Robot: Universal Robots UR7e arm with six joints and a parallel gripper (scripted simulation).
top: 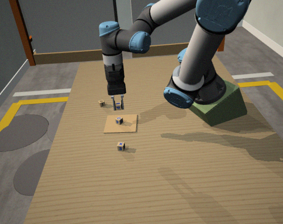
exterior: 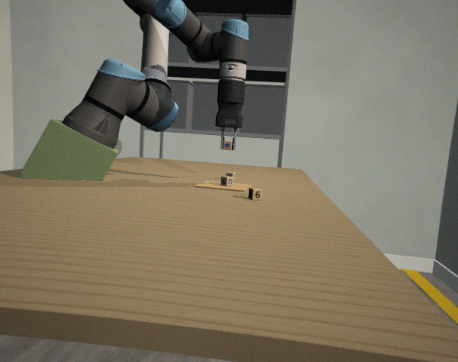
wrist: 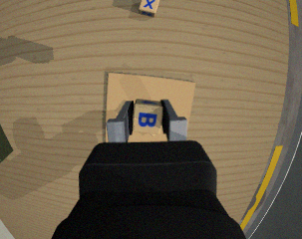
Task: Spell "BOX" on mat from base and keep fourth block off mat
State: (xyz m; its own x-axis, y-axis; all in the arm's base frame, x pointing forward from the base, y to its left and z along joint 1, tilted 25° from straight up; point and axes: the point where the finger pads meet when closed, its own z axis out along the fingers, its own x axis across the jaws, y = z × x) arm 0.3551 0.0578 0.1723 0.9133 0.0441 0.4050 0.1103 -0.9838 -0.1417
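Now: hand 110 mm above the O block, 40 mm to the left of it and 10 mm short of it. The rest, counted from my hand: B block: 10 mm below; then X block: 140 mm to the left, 110 mm below, 10 mm behind; then mat: 120 mm below, 40 mm to the right.
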